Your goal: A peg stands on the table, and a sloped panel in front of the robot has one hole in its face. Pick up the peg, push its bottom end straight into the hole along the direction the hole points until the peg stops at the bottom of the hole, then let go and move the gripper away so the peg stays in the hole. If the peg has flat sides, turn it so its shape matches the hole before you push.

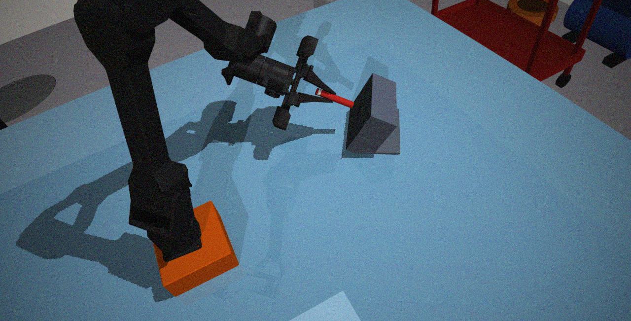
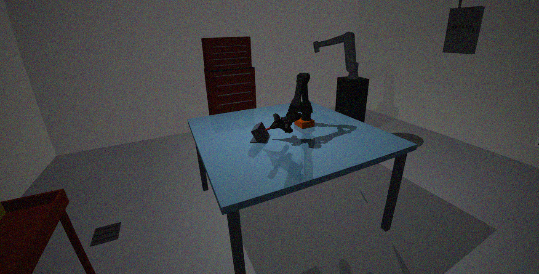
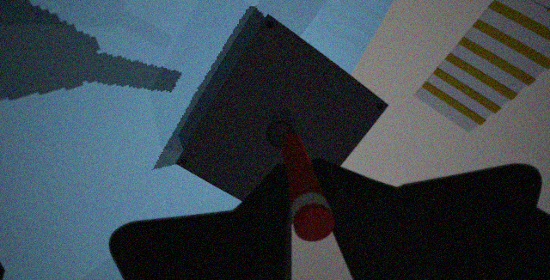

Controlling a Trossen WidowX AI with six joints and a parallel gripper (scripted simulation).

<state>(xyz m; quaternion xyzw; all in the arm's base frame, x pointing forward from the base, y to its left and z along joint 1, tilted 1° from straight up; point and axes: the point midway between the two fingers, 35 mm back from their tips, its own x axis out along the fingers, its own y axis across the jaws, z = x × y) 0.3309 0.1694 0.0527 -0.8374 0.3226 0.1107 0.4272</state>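
My gripper tip is 6 cm short of the grey sloped panel, 4 cm to the left of it and 4 cm above it. Also, from my gripper tip: red peg (1 cm behind, 1 cm to the left, 1 cm above).
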